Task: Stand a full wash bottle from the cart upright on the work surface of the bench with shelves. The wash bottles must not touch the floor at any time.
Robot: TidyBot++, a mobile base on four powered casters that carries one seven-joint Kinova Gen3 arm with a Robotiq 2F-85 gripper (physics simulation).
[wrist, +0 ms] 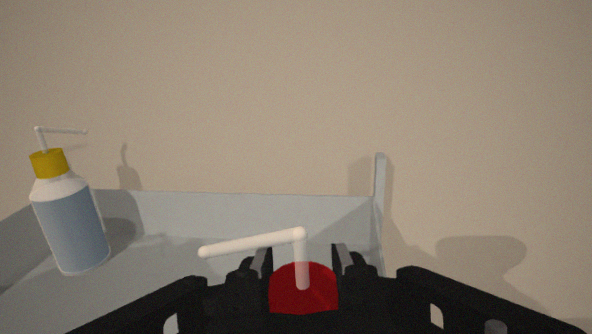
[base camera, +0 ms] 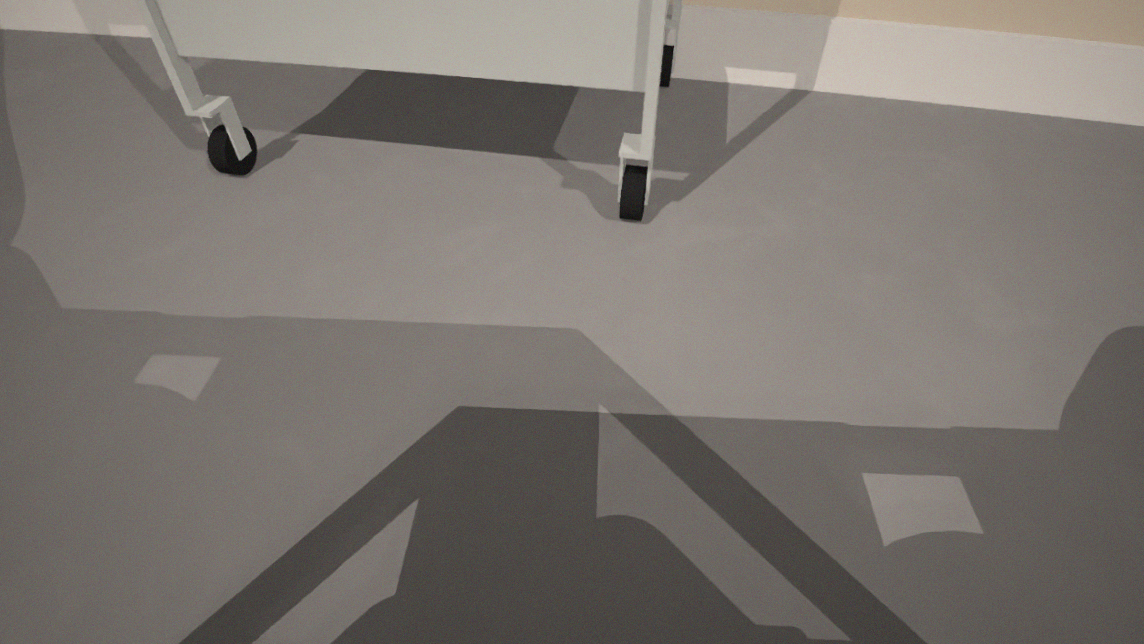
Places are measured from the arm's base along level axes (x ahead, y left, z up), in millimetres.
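Pixels of known places: gripper, fingertip midpoint: (wrist: 302, 263).
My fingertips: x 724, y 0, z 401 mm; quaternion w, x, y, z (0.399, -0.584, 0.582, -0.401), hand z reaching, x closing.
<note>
For each thing: its top centre in the pictures, then the offset to it from my fingertips. "*": a spot on its surface instead. Level surfaces: height alone.
- wash bottle with a red cap, surface spot: (wrist: 320, 296) * 7 mm right, 32 mm back, 9 mm up
- second wash bottle at its top centre: (wrist: 46, 123) 270 mm left, 189 mm ahead, 39 mm up
- grey floor at its surface level: 798 mm down
A wash bottle with a red cap (wrist: 320, 296) and a bent white spout is between the fingers in the wrist view; its body is hidden below the cap. My gripper (wrist: 302, 263) is shut on this bottle, with a finger on each side of the cap. A second wash bottle (wrist: 73, 230), with a yellow cap, white shoulders and a blue body, stands on the cart at the left. The pale grey cart (base camera: 400, 44) (wrist: 250, 210) shows its side panel and casters in the base camera view, and its raised back edge in the wrist view. The bench with shelves does not show.
A beige wall (wrist: 300, 90) rises behind the cart. A corner post (wrist: 380, 175) of the cart stands up to the right of the gripper. Black caster wheels (base camera: 232, 149) (base camera: 633, 192) stand on the grey floor (base camera: 880, 280), which is crossed by shadows.
</note>
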